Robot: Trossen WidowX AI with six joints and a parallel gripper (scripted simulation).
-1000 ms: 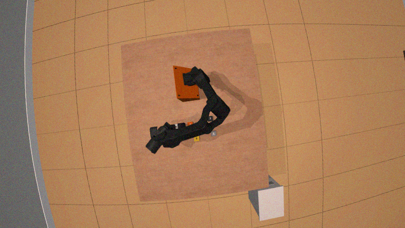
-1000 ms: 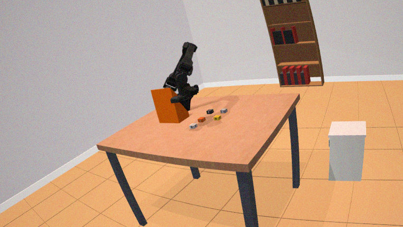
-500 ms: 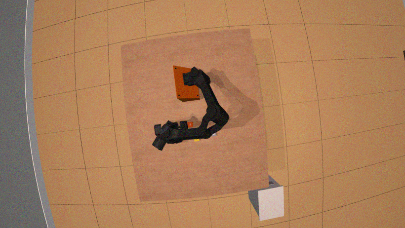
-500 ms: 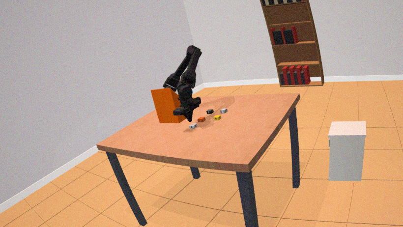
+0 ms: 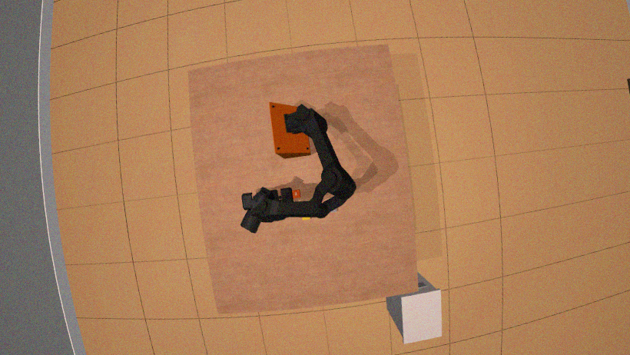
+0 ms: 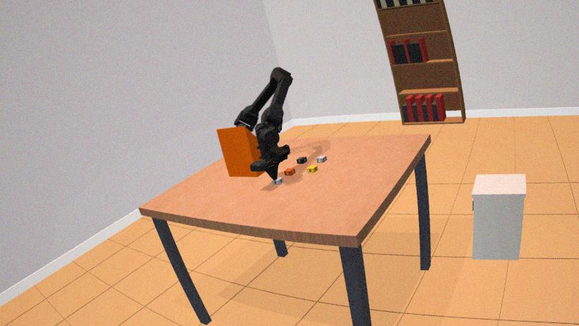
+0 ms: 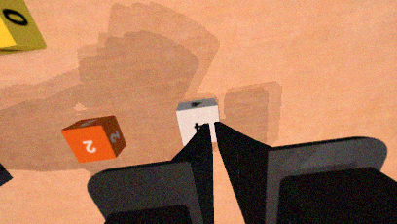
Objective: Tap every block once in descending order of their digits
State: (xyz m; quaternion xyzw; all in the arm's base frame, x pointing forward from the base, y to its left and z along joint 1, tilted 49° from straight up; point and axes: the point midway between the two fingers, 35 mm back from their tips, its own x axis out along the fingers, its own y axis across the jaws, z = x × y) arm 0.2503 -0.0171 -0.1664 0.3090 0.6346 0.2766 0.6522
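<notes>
Now: gripper tip 1 cm to the right of the white block and 1 cm above it. Also, from my gripper tip: black block 1 cm behind, 23 cm to the left, 1 cm below; orange block 10 cm to the left, 1 cm below; yellow block 10 cm ahead, 13 cm to the left, 1 cm below.
</notes>
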